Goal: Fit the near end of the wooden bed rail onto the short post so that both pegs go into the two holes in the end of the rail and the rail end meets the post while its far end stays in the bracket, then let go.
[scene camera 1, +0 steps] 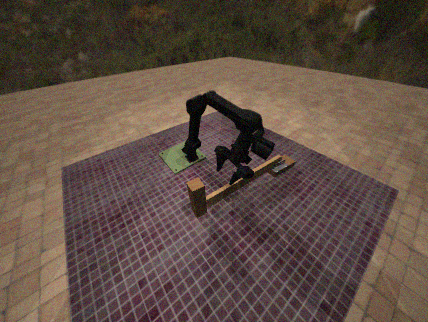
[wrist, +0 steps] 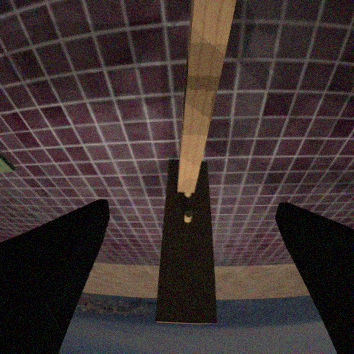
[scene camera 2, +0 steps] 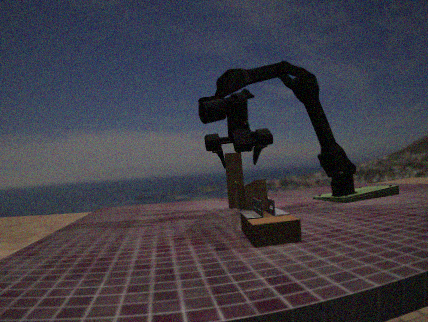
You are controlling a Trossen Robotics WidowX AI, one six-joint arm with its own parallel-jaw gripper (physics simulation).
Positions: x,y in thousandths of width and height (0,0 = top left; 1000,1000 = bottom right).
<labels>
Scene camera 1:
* gripper: 522,551
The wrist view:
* gripper: 549,592
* wooden bed rail: 589,97
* short post: 527,809
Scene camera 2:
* gripper: 560,517
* wooden bed rail: 602,589
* short post: 546,502
</labels>
